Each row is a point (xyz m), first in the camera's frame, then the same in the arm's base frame.
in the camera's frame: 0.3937 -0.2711 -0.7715
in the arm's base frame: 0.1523 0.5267 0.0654
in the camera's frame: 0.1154 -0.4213 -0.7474
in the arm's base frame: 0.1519 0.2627 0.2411
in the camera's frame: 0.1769 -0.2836 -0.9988
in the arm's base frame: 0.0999 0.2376 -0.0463
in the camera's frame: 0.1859 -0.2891 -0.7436
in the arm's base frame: 0.0681 0.3661 0.1721
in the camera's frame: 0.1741 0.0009 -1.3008
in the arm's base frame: -0.1018 0.1855 -0.4052
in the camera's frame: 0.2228 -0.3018 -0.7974
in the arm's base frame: 0.1048 0.3657 0.1166
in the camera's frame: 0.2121 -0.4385 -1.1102
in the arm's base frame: 0.2692 0.1601 -0.1009
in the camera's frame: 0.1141 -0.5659 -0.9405
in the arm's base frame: 0.3084 0.1198 0.1259
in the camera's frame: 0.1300 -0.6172 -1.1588
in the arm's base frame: 0.3954 0.0100 -0.0500
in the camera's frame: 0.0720 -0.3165 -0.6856
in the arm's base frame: 0.0305 0.2927 0.2735
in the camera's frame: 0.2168 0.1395 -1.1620
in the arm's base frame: -0.2254 0.3337 -0.3499
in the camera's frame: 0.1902 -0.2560 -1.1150
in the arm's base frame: 0.1004 0.2016 -0.1610
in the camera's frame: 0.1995 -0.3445 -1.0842
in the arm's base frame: 0.1771 0.1941 -0.1069
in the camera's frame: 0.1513 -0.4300 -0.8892
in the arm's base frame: 0.1986 0.2204 0.1088
